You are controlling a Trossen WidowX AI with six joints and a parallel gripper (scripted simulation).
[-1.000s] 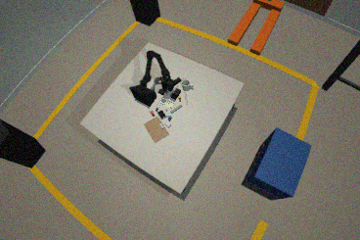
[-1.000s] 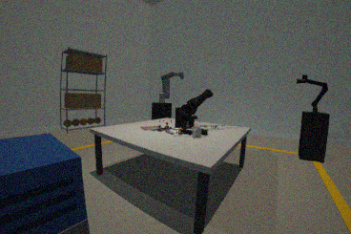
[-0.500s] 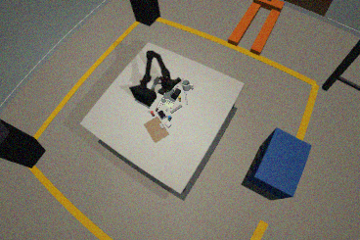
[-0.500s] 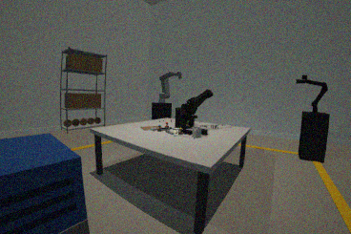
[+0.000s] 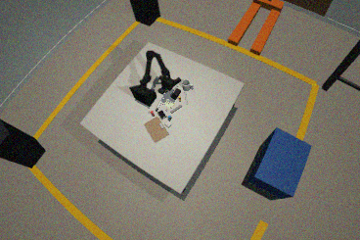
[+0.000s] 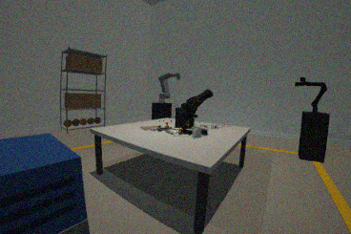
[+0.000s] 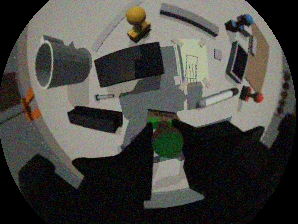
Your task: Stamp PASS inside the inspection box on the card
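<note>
Now: gripper tip 90 mm short of the dark ink pad, 220 mm to the left of it and 70 mm above it. Also, from my gripper tip: green stamp (right at my gripper tip); light cylinder (10 mm ahead, 180 mm to the right, 70 mm below); mug-like item (140 mm ahead, 180 mm to the left, 40 mm below).
</note>
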